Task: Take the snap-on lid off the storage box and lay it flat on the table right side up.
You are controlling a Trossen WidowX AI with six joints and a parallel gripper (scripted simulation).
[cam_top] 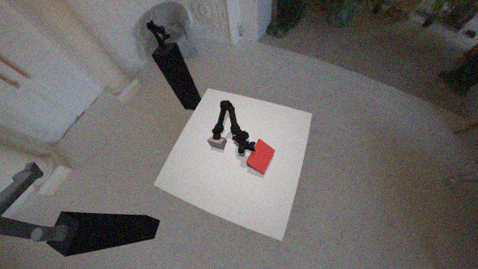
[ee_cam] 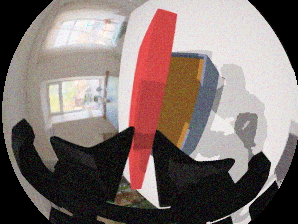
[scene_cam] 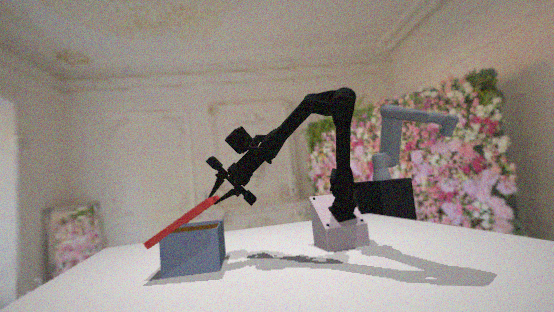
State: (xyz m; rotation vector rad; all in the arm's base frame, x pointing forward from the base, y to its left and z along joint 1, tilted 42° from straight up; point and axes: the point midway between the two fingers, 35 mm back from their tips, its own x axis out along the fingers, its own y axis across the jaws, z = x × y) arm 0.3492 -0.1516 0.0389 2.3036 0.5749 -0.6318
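My gripper tip is 70 mm short of the red lid, 40 mm above it and 20 mm to the left of it. The rest, counted from my gripper tip: storage box: 120 mm below, 50 mm ahead, 10 mm to the right.
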